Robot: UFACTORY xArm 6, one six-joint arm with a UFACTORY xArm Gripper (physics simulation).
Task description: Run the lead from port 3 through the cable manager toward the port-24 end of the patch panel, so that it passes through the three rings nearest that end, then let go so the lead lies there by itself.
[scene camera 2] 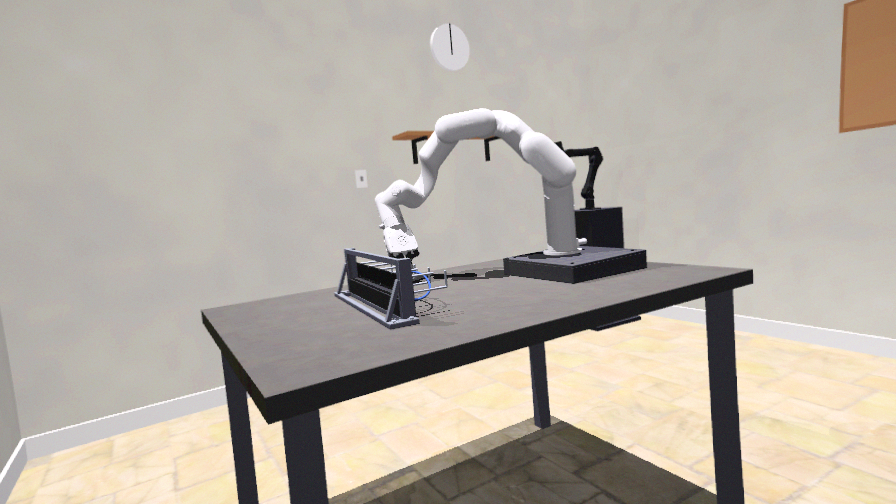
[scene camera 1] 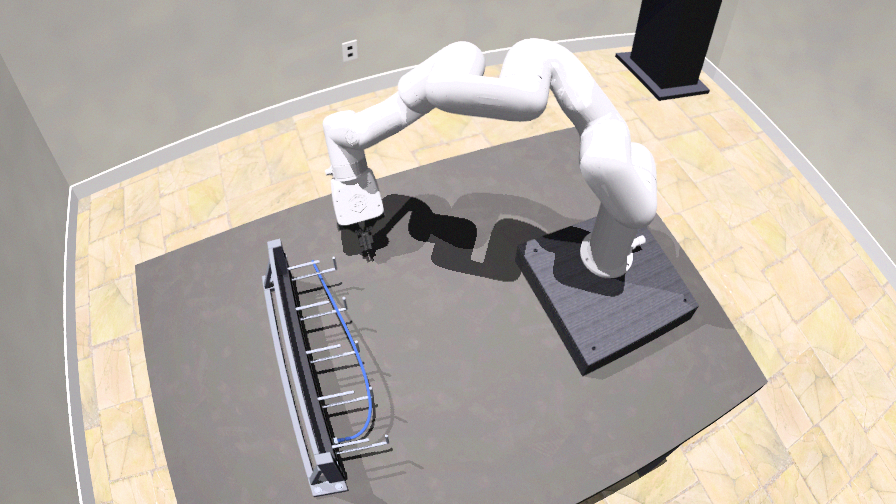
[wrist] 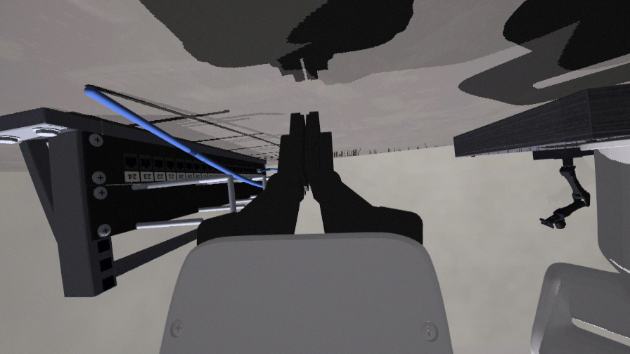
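Note:
A blue lead (scene camera 1: 370,404) (scene camera 2: 429,285) (wrist: 145,124) bows out from the port-3 end of the black patch panel (scene camera 2: 372,282) (wrist: 120,205). Its free end is near the port-24 end. Several open metal rings stick out from the panel. At the ring nearest port 24 (scene camera 1: 333,263) (wrist: 231,192), the lead shows on the table side of the lower arm in the wrist view. Whether it lies inside the other rings I cannot tell. My gripper (scene camera 1: 369,258) (wrist: 307,128) is shut and empty, pointing down beside the port-24 end, apart from the lead. Its fingertips are hidden in scene camera 2.
The grey frame (scene camera 1: 274,245) (scene camera 2: 406,288) (wrist: 75,210) holds the panel upright on the dark table (scene camera 1: 206,351) (scene camera 2: 313,351). The robot's dark base block (scene camera 1: 639,325) (scene camera 2: 538,270) (wrist: 530,122) is across the table. Another black arm (scene camera 2: 588,175) (wrist: 575,190) stands beyond the table.

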